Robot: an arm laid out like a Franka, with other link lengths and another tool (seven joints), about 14 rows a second.
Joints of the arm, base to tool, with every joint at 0 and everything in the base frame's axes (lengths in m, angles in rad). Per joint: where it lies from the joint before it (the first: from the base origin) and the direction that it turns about. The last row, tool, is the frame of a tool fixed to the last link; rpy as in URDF.
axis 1: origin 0 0 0.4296 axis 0 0 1
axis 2: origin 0 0 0 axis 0 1 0
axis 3: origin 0 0 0.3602 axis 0 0 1
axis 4: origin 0.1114 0 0 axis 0 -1 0
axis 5: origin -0.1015 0 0.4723 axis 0 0 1
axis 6: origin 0 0 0 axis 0 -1 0
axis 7: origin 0.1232 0 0 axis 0 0 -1
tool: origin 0 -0.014 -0.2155 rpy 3.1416 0.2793 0.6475
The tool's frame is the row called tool.
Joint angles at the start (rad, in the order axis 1, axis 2, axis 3, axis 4, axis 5, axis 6, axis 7):
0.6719 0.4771 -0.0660 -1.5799 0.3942 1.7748 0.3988
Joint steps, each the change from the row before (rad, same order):
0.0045 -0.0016 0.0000 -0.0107 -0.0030 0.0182 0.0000
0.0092 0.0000 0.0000 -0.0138 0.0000 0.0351 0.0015
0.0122 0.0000 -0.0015 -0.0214 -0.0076 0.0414 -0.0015
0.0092 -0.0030 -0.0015 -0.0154 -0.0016 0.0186 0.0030
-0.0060 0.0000 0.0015 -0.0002 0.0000 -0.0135 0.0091
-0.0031 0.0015 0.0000 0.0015 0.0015 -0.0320 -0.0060
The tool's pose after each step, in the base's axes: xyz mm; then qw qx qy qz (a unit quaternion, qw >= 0). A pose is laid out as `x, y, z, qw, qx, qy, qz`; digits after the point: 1 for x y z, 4 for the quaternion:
609.8, 501.2, 331.3, 0.0908, -0.8827, -0.3616, 0.2862
609.0, 506.6, 325.8, 0.0902, -0.8857, -0.3617, 0.2767
607.1, 510.5, 316.4, 0.0850, -0.8884, -0.3638, 0.2668
603.1, 513.1, 311.7, 0.0827, -0.8894, -0.3638, 0.2642
602.2, 509.1, 310.8, 0.0827, -0.8896, -0.3580, 0.2714
596.9, 504.9, 308.8, 0.0818, -0.8841, -0.3604, 0.2858

